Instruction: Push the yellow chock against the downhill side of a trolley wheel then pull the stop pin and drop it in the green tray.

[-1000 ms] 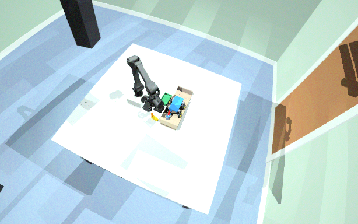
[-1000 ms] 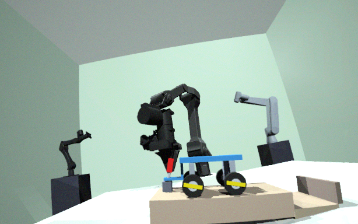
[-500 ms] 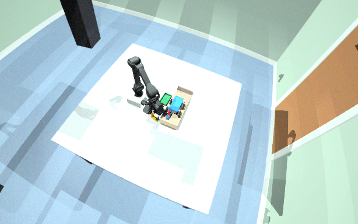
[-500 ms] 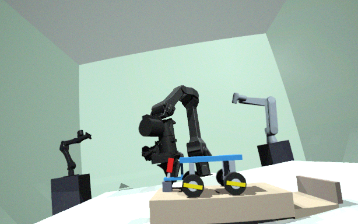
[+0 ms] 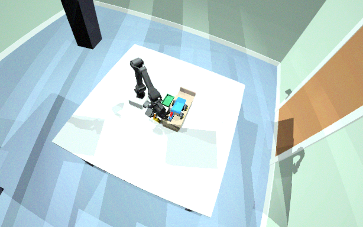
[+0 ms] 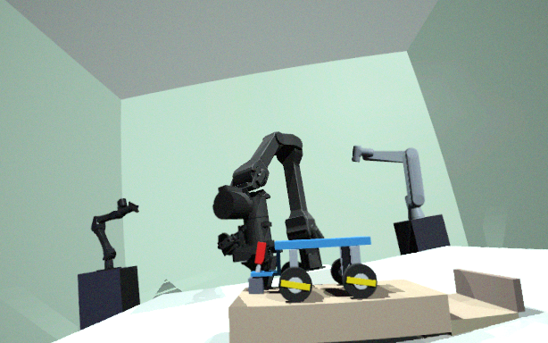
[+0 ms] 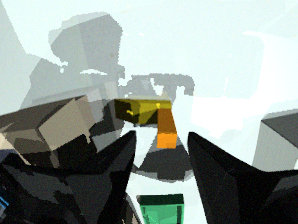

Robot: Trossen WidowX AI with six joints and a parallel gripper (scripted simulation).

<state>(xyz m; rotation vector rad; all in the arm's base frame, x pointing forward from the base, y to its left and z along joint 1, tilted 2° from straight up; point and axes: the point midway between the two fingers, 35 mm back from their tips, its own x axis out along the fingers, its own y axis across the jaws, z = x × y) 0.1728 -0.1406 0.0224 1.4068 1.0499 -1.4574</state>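
Right now my gripper tip is 2 cm short of the yellow chock and 4 cm above it. The rest, counted from my gripper tip: red-headed stop pin (13 cm ahead, 1 cm to the right, 7 cm above); trolley (16 cm ahead, 9 cm to the left, 5 cm above); dark end wall (19 cm ahead, 35 cm to the left, 3 cm below).
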